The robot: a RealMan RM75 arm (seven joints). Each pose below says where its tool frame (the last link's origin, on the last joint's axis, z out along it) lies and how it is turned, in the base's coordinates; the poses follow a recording.
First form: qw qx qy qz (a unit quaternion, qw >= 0); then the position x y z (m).
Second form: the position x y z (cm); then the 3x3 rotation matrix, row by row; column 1 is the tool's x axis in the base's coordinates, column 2 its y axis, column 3 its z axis. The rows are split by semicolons. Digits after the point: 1 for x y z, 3 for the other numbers.
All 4 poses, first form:
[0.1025 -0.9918 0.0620 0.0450 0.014 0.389 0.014]
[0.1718 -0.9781 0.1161 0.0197 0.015 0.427 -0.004]
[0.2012 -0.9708 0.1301 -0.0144 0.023 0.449 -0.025]
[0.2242 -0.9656 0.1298 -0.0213 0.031 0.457 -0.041]
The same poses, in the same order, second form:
1.4 38.9 1.4; 0.988 -0.132 -0.077; -0.114 -0.971 0.209; -0.102 -0.198 -0.975
1.5 42.7 -0.4; 0.972 -0.234 0.001; -0.220 -0.914 0.341; -0.078 -0.331 -0.940
2.3 44.9 -2.5; 0.966 -0.247 0.080; -0.258 -0.885 0.387; -0.024 -0.394 -0.919
3.1 45.7 -4.1; 0.965 -0.241 0.099; -0.260 -0.866 0.427; -0.017 -0.439 -0.899

